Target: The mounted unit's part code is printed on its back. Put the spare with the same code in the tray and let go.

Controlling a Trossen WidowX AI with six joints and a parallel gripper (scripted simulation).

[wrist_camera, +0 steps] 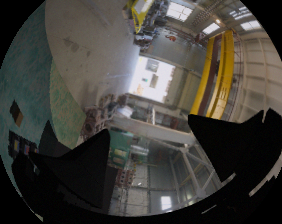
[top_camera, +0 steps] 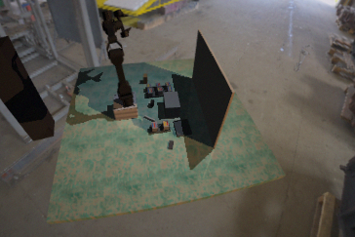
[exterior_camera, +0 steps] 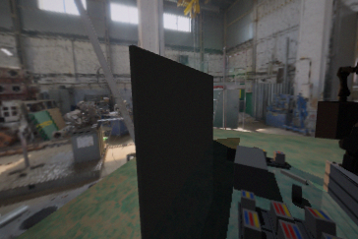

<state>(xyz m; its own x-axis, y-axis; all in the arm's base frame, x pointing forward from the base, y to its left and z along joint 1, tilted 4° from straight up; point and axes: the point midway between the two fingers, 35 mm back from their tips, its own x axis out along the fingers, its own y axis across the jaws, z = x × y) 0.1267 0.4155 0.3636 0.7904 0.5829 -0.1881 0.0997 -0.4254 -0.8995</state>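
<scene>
Right now my gripper tip is 44 cm above the spare block, 23 cm to the left of it and 6 cm short of it. The rest, counted from my gripper tip: grey wall panel (53 cm to the right, 38 cm ahead, 26 cm below).
</scene>
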